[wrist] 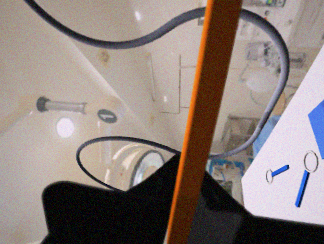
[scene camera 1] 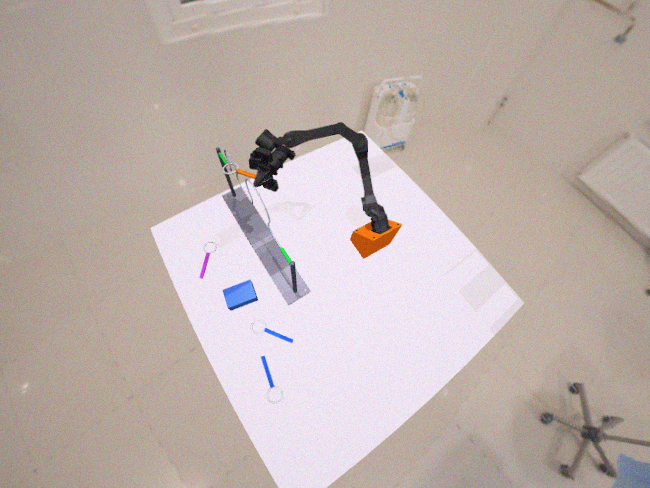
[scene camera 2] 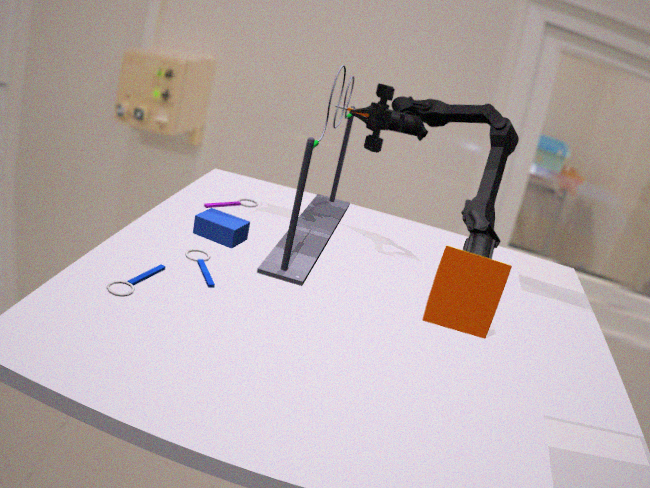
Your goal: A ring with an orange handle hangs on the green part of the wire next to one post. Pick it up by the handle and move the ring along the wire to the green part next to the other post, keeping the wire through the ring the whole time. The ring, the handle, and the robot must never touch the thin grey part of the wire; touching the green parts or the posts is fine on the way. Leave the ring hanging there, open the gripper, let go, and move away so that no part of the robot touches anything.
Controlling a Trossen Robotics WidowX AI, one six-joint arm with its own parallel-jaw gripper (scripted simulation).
Labels:
My gripper shows in the wrist view, in scene camera 1 (254, 186) and in scene camera 2. One and the same spot on my gripper: (wrist: 67, 205) is (scene camera 2: 371, 103).

